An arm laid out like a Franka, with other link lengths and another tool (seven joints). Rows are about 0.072 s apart.
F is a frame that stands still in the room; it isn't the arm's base.
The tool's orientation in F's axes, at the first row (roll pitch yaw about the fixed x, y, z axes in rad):
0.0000, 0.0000, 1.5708
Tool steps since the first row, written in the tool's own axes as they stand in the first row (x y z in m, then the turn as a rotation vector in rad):
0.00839, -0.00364, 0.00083, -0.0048, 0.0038, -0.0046
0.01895, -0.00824, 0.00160, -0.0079, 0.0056, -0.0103
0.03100, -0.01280, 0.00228, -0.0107, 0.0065, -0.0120
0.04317, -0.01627, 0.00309, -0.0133, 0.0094, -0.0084
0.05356, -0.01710, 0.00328, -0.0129, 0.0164, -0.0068
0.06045, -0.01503, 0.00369, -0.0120, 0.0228, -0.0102
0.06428, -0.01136, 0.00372, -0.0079, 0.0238, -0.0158
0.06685, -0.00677, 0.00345, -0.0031, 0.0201, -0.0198
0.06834, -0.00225, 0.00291, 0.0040, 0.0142, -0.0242
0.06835, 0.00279, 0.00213, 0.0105, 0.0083, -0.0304
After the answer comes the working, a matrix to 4 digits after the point.
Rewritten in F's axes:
0.00364, 0.00839, 0.00083, -0.0038, -0.0048, -0.0046
0.00824, 0.01895, 0.00160, -0.0056, -0.0079, -0.0103
0.01280, 0.03100, 0.00228, -0.0065, -0.0107, -0.0120
0.01627, 0.04317, 0.00309, -0.0094, -0.0133, -0.0084
0.01710, 0.05356, 0.00328, -0.0164, -0.0129, -0.0068
0.01503, 0.06045, 0.00369, -0.0228, -0.0120, -0.0102
0.01136, 0.06428, 0.00372, -0.0238, -0.0079, -0.0158
0.00677, 0.06685, 0.00345, -0.0201, -0.0031, -0.0198
0.00225, 0.06834, 0.00291, -0.0142, 0.0040, -0.0242
-0.00279, 0.06835, 0.00213, -0.0083, 0.0105, -0.0304

The tool's axes in the first row as the columns of a matrix, in F's axes (rounded; the answer above uses it unrounded):
0.0000, -1.0000, 0.0000
1.0000, 0.0000, 0.0000
0.0000, 0.0000, 1.0000

